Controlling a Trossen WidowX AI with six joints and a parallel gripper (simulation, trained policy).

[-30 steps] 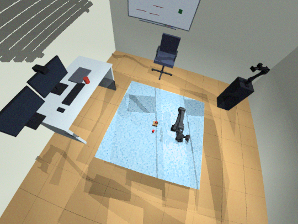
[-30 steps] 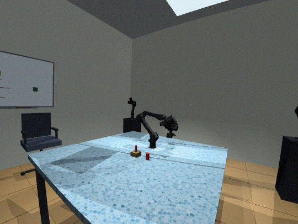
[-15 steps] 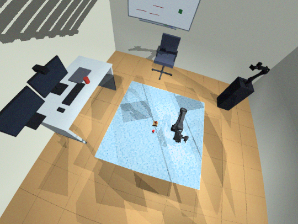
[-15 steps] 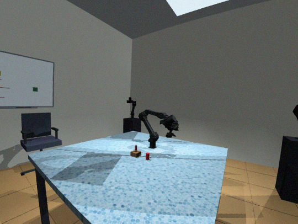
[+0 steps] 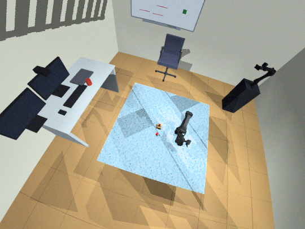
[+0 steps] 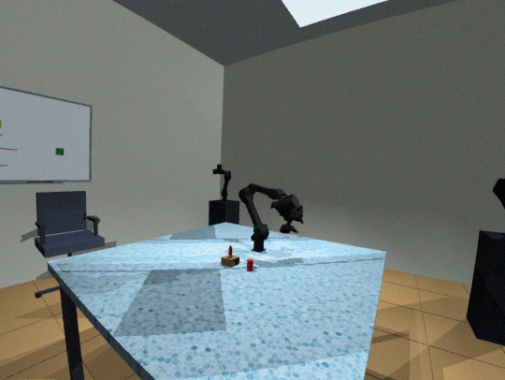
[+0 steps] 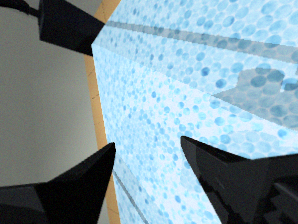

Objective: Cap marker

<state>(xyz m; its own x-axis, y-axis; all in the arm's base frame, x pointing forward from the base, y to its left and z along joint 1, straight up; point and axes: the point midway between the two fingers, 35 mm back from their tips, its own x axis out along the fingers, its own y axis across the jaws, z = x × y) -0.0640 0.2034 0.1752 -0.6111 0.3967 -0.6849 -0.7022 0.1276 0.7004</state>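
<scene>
The red cap is 350 mm ahead of my gripper tip, 100 mm to the right of it and 130 mm below it. From my gripper tip the other things lie so: red marker 350 mm ahead, 210 mm to the right, 80 mm below; then tan holder block 350 mm ahead, 210 mm to the right, 130 mm below.
</scene>
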